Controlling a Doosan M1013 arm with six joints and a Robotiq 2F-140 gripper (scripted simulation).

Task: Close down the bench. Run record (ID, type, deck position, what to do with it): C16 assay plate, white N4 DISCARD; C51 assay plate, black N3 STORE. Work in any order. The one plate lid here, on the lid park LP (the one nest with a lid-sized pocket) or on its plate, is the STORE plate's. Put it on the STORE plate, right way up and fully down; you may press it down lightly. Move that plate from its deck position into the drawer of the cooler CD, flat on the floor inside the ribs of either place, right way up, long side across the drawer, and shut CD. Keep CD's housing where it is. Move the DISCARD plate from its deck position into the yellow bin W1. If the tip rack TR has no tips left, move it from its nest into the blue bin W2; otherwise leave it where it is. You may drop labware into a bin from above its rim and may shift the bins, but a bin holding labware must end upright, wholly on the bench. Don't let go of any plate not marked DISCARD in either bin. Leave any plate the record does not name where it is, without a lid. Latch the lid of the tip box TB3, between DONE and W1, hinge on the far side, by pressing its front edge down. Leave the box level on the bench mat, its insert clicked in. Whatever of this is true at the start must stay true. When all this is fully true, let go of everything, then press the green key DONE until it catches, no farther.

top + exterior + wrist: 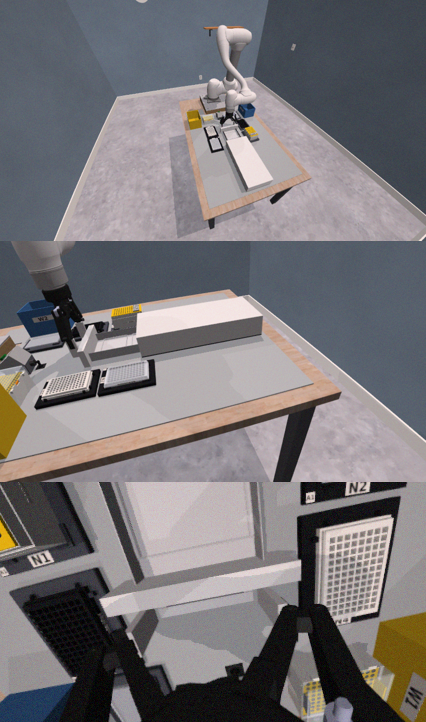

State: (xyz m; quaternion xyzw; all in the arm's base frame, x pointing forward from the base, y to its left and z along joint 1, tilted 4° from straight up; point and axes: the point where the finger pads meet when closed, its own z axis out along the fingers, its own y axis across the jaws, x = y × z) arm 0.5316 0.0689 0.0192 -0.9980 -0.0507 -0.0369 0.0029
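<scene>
Right now the grey plate lid is 21 cm behind my hand, 13 cm to the left of it and 4 cm below it. From my hand the other things lie so: cooler drawer: 14 cm ahead, 1 cm to the left, 3 cm below; then black plate: 4 cm behind, 18 cm to the left, 3 cm below; then white plate: 1 cm ahead, 19 cm to the right, 3 cm below.
</scene>
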